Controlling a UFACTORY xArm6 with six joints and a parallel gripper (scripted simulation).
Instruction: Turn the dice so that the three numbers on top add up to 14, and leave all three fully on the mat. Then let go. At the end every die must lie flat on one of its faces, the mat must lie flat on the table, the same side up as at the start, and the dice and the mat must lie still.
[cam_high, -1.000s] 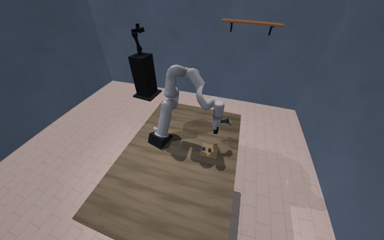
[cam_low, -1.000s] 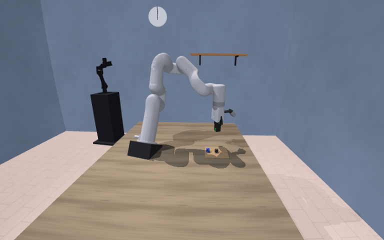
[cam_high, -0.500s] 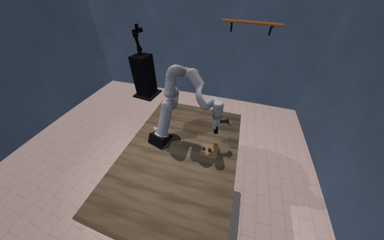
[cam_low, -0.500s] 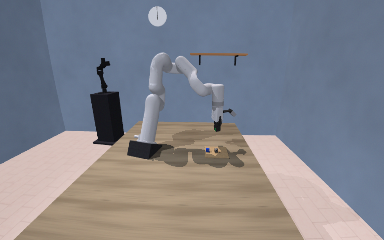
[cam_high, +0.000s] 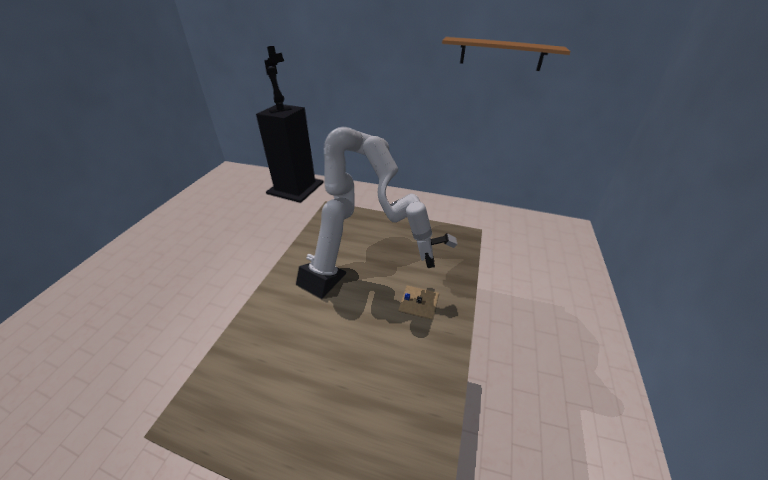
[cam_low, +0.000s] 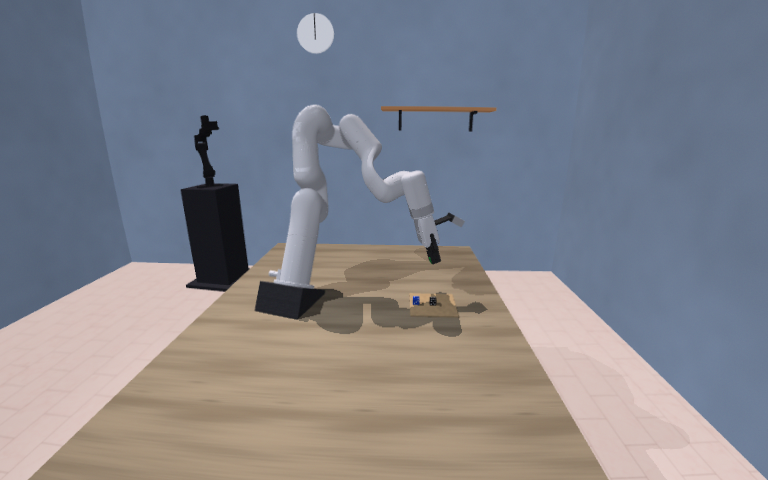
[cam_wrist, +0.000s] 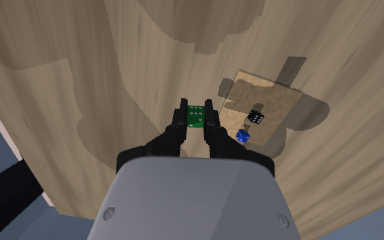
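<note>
My gripper is now 10 mm above the green die. Round my hand: black die 130 mm to the right, 100 mm below; tan mat 130 mm to the right, 110 mm below; blue die 50 mm behind, 140 mm to the right, 100 mm below.
</note>
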